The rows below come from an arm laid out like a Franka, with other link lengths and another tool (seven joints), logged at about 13 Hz.
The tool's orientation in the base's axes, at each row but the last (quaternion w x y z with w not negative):
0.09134 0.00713 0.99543 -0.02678
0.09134 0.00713 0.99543 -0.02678
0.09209 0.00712 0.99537 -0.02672
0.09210 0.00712 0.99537 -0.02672
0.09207 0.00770 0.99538 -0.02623
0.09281 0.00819 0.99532 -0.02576
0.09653 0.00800 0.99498 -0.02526
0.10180 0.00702 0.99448 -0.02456
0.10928 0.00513 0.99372 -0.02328
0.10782 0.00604 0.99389 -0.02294
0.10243 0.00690 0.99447 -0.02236
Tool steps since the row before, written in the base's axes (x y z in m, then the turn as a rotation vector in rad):
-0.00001 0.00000 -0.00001 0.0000 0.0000 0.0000
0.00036 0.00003 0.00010 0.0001 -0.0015 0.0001
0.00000 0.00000 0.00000 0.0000 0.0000 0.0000
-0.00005 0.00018 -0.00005 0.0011 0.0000 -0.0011
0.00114 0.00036 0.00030 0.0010 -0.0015 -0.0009
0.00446 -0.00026 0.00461 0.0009 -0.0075 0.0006
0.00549 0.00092 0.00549 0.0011 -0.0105 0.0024
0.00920 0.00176 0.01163 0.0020 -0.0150 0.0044
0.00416 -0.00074 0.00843 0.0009 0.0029 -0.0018
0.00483 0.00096 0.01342 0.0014 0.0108 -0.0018
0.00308 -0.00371 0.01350 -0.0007 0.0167 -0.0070
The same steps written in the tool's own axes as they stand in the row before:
0.00001 0.00000 0.00001 0.0000 0.0000 0.0000
-0.00037 0.00003 -0.00003 -0.0001 -0.0015 0.0000
0.00000 0.00000 0.00000 0.0000 0.0000 0.0000
0.00006 0.00018 0.00003 -0.0009 0.0001 0.0013
-0.00117 0.00037 -0.00011 -0.0008 -0.0014 0.0011
-0.00524 -0.00039 -0.00369 -0.0011 -0.0075 0.0000
-0.00643 0.00077 -0.00438 -0.0017 -0.0106 -0.0016
-0.01135 0.00138 -0.00960 -0.0030 -0.0152 -0.0031
-0.00590 -0.00106 -0.00728 -0.0005 0.0030 0.0018
-0.00759 0.00045 -0.01211 -0.0009 0.0109 0.0015
-0.00580 -0.00423 -0.01241 0.0023 0.0170 0.0059

